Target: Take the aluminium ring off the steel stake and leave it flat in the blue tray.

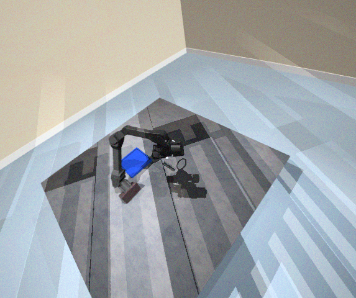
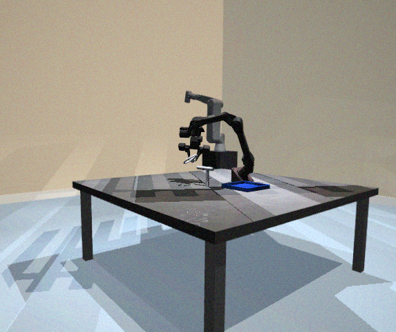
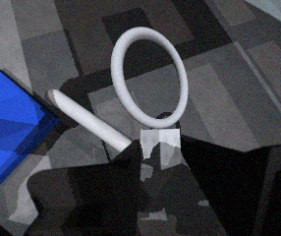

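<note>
Right now the aluminium ring is 4 cm ahead of my gripper tip, 3 cm to the left of it and 1 cm above it. The rest, counted from my gripper tip: blue tray: 28 cm to the left, 15 cm behind, 13 cm below.
</note>
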